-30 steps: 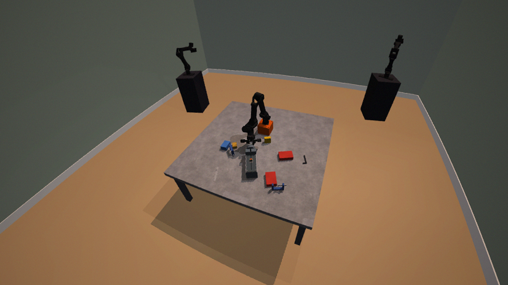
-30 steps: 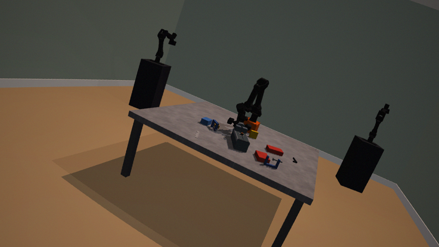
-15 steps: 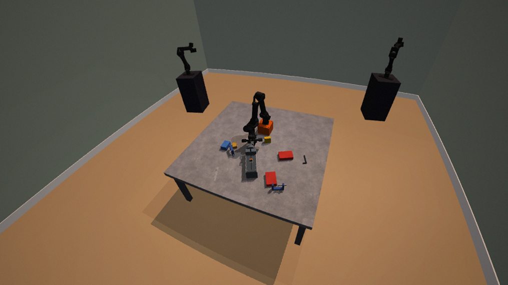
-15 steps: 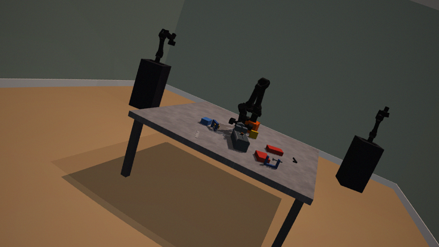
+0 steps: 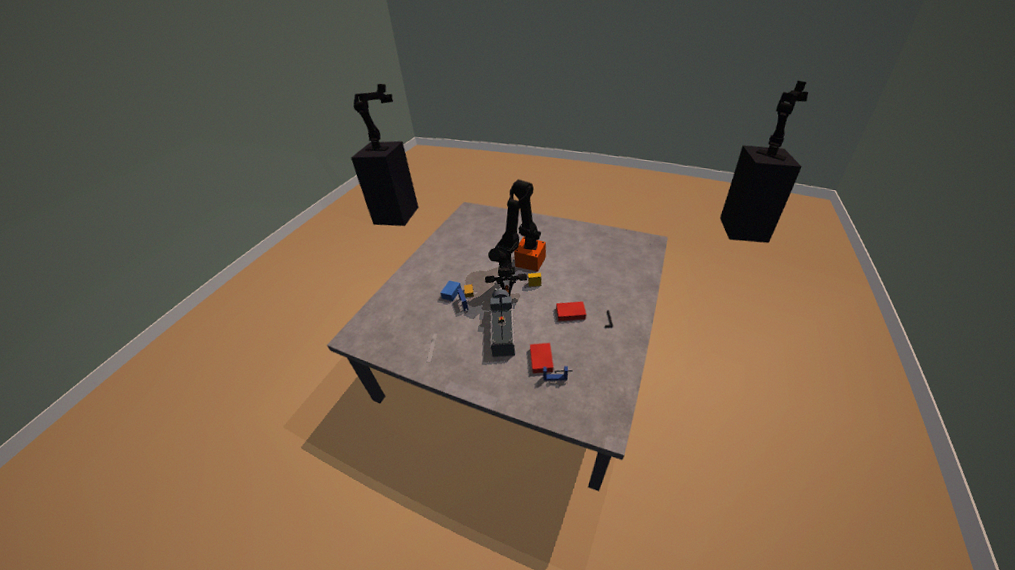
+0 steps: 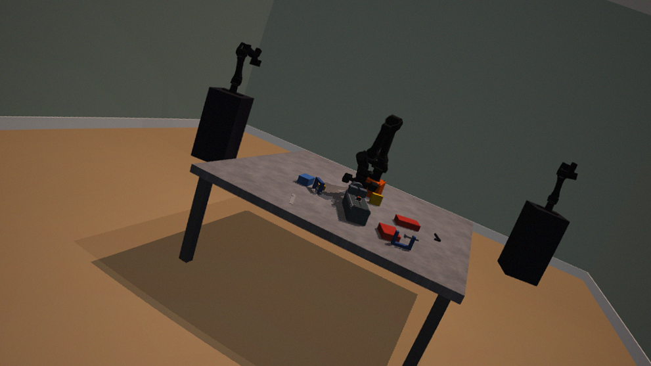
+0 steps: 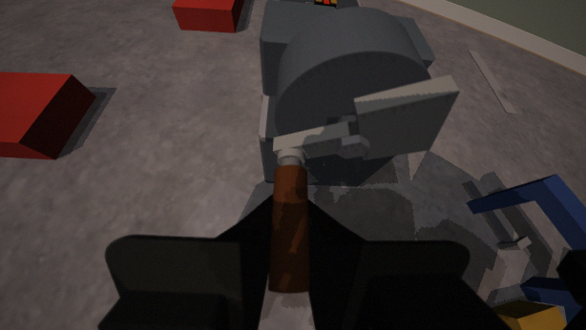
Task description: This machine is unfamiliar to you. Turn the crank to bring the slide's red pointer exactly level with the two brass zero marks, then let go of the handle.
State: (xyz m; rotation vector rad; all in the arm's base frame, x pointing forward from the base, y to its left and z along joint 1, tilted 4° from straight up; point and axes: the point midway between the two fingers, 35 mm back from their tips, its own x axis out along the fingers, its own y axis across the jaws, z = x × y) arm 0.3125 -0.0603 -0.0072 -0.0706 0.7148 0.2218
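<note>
The brown crank handle is 30 mm above my gripper tip and 20 mm behind it. Round my gripper tip: yellow cube (160 mm behind, 100 mm to the left, 20 mm below); then red pointer (160 mm ahead, 40 mm above, 10 mm to the left); then blue block (290 mm to the right, 40 mm behind, 30 mm below).
</note>
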